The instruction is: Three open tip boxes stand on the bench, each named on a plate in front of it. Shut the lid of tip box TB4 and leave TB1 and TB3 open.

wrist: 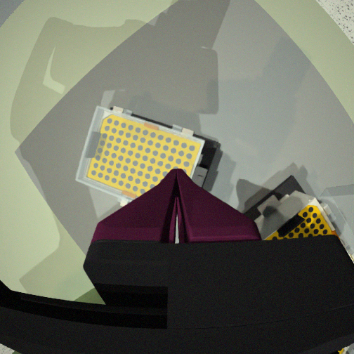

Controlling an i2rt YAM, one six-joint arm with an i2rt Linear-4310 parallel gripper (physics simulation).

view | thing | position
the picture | gripper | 176, 177
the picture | clear lid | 124, 156
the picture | grey mat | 240, 80
